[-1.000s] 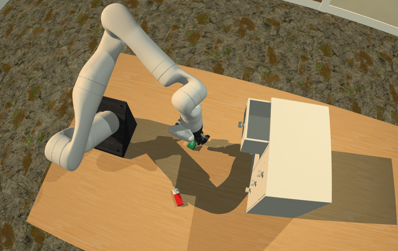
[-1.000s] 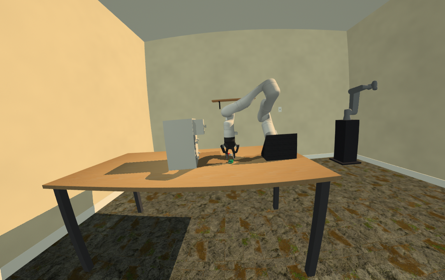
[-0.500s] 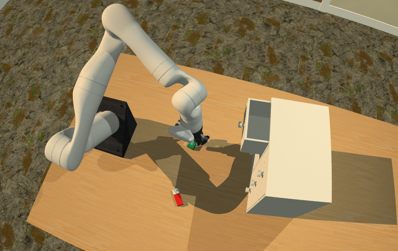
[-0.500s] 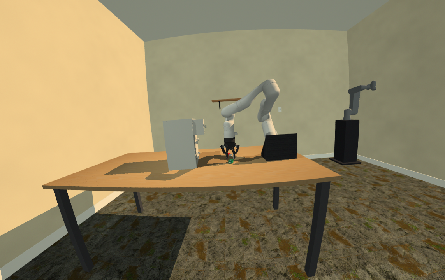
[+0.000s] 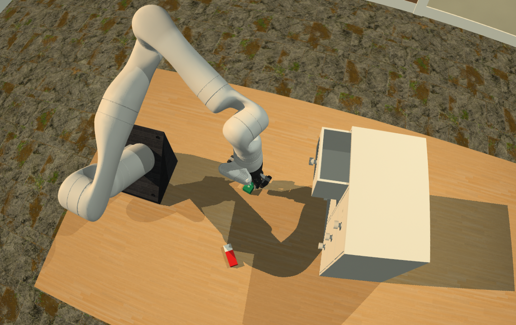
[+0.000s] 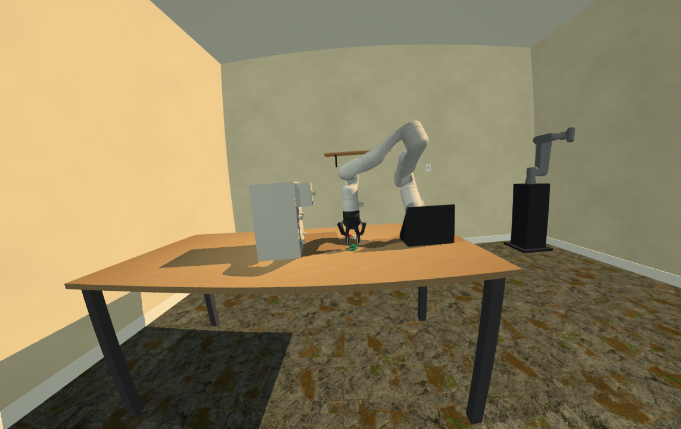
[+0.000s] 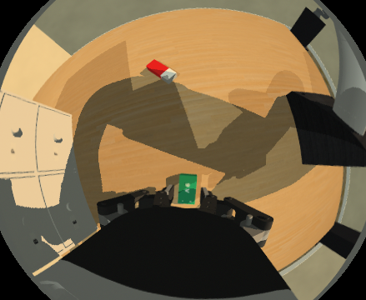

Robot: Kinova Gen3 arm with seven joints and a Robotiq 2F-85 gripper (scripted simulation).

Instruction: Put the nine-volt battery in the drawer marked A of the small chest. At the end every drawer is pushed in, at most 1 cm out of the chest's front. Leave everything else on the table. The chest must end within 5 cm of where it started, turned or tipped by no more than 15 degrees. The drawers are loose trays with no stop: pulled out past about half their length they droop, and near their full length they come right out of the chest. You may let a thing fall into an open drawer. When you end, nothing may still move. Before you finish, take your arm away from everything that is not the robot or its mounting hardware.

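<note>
My hand is 1 cm to the right of the green nine-volt battery and 3 cm above it. Also, from my hand: drawer: 26 cm ahead, 2 cm to the left, 20 cm above.
</note>
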